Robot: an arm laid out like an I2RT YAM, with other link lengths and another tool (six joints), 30 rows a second.
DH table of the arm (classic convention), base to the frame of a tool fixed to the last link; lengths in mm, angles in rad. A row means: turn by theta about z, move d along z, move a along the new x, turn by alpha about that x. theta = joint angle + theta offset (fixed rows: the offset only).
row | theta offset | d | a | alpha
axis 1 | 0.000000 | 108.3 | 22.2 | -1.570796
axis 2 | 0.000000 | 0.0 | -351.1 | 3.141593
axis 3 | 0.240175 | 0.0 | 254.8 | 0.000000
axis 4 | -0.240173 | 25.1 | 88.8 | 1.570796
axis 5 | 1.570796 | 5.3 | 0.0 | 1.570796
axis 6 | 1.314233 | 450.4 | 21.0 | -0.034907
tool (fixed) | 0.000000 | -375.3 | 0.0 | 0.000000
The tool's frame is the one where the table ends.
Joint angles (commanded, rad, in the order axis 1, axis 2, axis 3, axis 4, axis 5, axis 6), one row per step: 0.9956, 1.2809, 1.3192, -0.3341, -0.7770, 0.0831; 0.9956, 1.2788, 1.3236, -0.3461, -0.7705, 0.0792; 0.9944, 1.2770, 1.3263, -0.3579, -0.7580, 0.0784; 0.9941, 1.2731, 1.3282, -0.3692, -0.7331, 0.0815; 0.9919, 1.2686, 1.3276, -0.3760, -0.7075, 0.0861; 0.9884, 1.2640, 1.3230, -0.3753, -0.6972, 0.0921; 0.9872, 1.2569, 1.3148, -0.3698, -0.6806, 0.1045; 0.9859, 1.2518, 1.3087, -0.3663, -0.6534, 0.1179; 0.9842, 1.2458, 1.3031, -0.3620, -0.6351, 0.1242; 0.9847, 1.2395, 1.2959, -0.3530, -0.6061, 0.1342; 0.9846, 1.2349, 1.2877, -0.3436, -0.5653, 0.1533; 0.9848, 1.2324, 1.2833, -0.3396, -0.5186, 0.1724; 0.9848, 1.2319, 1.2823, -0.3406, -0.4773, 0.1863; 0.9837, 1.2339, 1.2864, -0.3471, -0.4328, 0.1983; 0.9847, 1.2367, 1.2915, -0.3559, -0.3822, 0.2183
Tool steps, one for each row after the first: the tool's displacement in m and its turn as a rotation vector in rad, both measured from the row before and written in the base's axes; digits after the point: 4 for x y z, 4 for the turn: -0.0003, -0.0013, 0.0006, -0.0048, -0.0023, -0.0054; 0.0005, -0.0014, -0.0002, -0.0080, 0.0001, -0.0129; 0.0008, -0.0020, -0.0001, -0.0094, -0.0004, -0.0247; 0.0013, -0.0022, -0.0003, -0.0075, -0.0007, -0.0276; 0.0007, -0.0019, -0.0006, -0.0020, 0.0027, -0.0147; 0.0002, -0.0021, -0.0007, -0.0007, 0.0052, -0.0199; 0.0013, -0.0018, -0.0009, -0.0039, 0.0046, -0.0304; 0.0007, -0.0019, -0.0001, 0.0004, -0.0011, -0.0207; 0.0010, -0.0016, -0.0001, 0.0015, -0.0019, -0.0296; 0.0022, -0.0015, -0.0011, -0.0021, 0.0055, -0.0438; 0.0027, -0.0014, -0.0010, -0.0052, 0.0062, -0.0492; 0.0026, -0.0011, -0.0008, -0.0068, 0.0044, -0.0431; 0.0033, -0.0011, -0.0003, -0.0094, 0.0033, -0.0468; 0.0031, -0.0010, -0.0006, -0.0105, 0.0102, -0.0528
